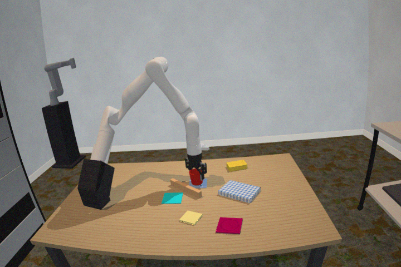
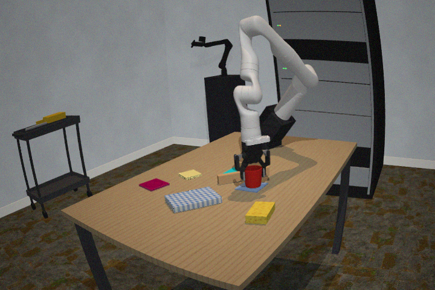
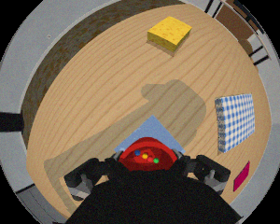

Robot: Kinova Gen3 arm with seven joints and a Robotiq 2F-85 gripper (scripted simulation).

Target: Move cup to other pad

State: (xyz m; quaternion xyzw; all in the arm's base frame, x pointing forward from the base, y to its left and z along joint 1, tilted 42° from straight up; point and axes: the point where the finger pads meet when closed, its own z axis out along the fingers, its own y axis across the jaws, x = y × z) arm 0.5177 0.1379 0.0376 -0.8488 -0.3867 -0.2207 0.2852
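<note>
Right now the red cup is 2 cm below my hand. Also, from my hand: wooden rail (5 cm behind, 8 cm to the right, 4 cm below).
</note>
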